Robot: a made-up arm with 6 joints. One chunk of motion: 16 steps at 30 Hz.
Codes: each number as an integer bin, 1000 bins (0 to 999) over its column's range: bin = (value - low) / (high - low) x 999, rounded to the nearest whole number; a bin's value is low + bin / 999 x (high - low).
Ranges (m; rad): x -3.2..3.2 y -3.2..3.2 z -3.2..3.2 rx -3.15..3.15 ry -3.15..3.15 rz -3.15..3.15
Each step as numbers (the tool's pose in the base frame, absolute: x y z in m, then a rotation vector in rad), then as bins.
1 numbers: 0.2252 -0.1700 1.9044 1.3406 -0.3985 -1.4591
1 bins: 535 473 797 712 436 268
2 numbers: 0.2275 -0.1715 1.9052 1.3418 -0.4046 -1.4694
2 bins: 535 473 797 712 435 266
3 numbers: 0.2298 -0.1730 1.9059 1.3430 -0.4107 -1.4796
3 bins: 535 472 797 712 434 265
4 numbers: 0.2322 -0.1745 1.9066 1.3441 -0.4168 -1.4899
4 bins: 536 472 797 713 433 263
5 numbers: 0.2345 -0.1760 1.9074 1.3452 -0.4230 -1.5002
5 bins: 536 472 797 713 432 262
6 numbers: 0.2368 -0.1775 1.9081 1.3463 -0.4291 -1.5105
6 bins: 536 472 797 713 431 260
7 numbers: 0.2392 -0.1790 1.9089 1.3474 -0.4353 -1.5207
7 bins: 537 472 797 713 430 258
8 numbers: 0.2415 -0.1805 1.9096 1.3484 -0.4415 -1.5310
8 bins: 537 471 798 713 429 257
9 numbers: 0.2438 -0.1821 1.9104 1.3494 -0.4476 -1.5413
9 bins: 538 471 798 713 429 255
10 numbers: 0.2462 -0.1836 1.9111 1.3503 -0.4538 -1.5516
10 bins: 538 471 798 714 428 253
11 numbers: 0.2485 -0.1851 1.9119 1.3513 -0.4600 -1.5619
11 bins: 538 471 798 714 427 252
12 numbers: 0.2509 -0.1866 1.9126 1.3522 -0.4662 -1.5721
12 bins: 539 470 798 714 426 250
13 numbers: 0.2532 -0.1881 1.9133 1.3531 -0.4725 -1.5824
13 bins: 539 470 798 714 425 249
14 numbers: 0.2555 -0.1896 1.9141 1.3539 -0.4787 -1.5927
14 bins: 539 470 798 714 424 247
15 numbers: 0.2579 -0.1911 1.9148 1.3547 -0.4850 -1.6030
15 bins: 540 470 798 714 423 245
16 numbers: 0.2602 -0.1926 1.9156 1.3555 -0.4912 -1.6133
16 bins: 540 469 799 714 422 244
